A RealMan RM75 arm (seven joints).
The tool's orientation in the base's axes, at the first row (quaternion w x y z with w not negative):
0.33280 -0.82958 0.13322 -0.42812
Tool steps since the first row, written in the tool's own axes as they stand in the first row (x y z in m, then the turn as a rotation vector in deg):
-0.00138 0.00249 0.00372 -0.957 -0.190 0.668
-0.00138 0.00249 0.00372 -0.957 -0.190 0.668
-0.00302 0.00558 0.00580 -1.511 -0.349 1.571
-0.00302 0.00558 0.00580 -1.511 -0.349 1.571
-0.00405 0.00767 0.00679 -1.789 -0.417 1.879
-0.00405 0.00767 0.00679 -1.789 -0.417 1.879
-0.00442 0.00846 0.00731 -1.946 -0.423 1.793
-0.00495 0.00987 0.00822 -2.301 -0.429 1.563
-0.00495 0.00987 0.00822 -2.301 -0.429 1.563
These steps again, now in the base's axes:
0.00231 0.00048 -0.00405 -0.051 0.918 -0.743
0.00231 0.00048 -0.00405 -0.051 0.918 -0.743
0.00319 -0.00008 -0.00798 0.329 1.712 -1.354
0.00319 -0.00008 -0.00798 0.329 1.712 -1.354
0.00349 -0.00067 -0.01042 0.405 2.038 -1.608
0.00349 -0.00067 -0.01042 0.405 2.038 -1.608
0.00374 -0.00085 -0.01140 0.242 2.084 -1.666
0.00424 -0.00123 -0.01304 -0.154 2.168 -1.788
0.00424 -0.00123 -0.01304 -0.154 2.168 -1.788

